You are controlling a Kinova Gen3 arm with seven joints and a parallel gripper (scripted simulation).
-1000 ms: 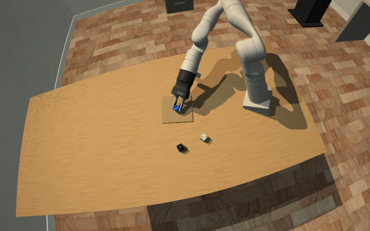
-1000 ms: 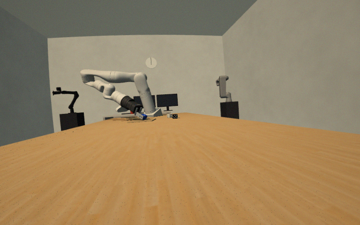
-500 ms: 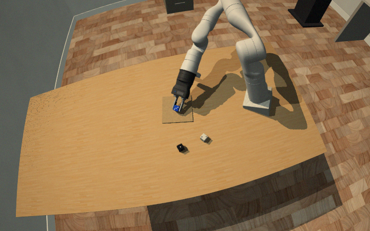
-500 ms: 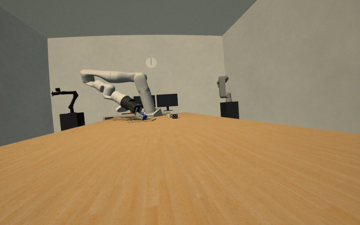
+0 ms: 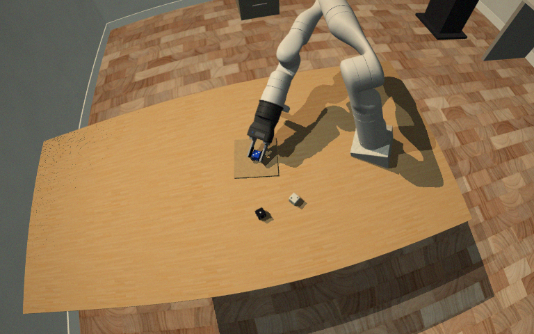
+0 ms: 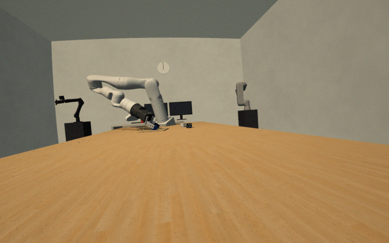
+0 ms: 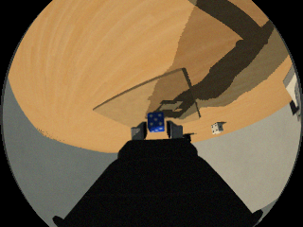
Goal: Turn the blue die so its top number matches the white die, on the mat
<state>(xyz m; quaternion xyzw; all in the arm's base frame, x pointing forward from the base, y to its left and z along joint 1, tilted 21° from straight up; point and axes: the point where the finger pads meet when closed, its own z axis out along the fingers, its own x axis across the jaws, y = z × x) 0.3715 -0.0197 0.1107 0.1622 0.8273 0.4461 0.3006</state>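
Now: the blue die 1 cm below my hand. Round my hand: tan mat (3 cm below); black die (19 cm to the left, 3 cm ahead, 1 cm below); white die (17 cm to the left, 8 cm behind, 1 cm below).
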